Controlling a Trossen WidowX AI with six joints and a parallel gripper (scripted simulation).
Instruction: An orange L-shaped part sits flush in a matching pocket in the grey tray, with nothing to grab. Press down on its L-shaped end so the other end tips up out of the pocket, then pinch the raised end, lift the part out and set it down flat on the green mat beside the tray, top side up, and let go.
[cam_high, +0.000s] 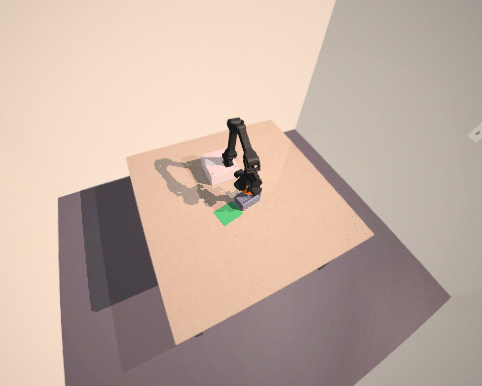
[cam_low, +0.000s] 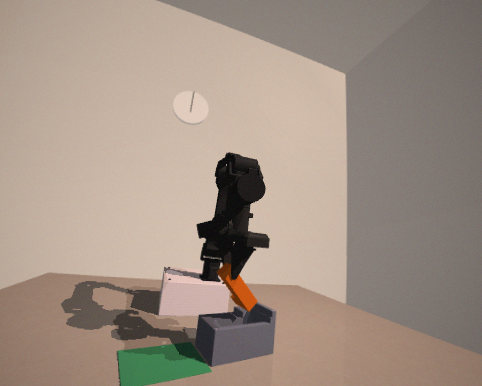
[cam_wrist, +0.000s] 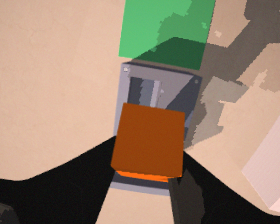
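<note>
My gripper tip is now 170 mm above the green mat, 120 mm to the left of it and 10 mm short of it. The rest, counted from my gripper tip: orange L-shaped part 30 mm to the left, 30 mm below, 20 mm behind.
</note>
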